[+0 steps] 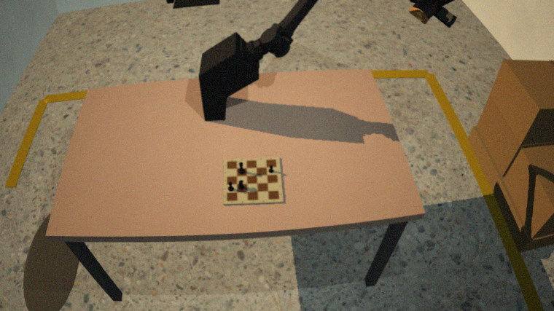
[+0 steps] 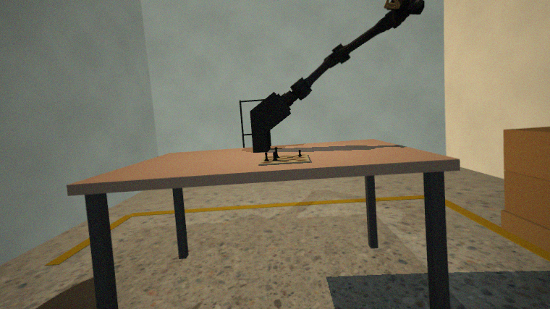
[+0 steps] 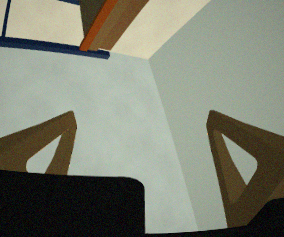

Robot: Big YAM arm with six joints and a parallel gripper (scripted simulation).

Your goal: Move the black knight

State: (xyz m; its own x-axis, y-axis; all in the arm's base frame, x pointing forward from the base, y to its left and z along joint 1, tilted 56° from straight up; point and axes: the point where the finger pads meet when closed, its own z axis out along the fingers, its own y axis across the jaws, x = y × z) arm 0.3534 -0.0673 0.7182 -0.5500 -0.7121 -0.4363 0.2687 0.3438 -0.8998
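Now: the black chess piece 720 mm below my hand, 630 mm to the right of it and 100 mm ahead of it. Round my hand: chessboard (740 mm below, 550 mm to the right, 60 mm ahead); then pawn (730 mm below, 470 mm to the right, 20 mm ahead).
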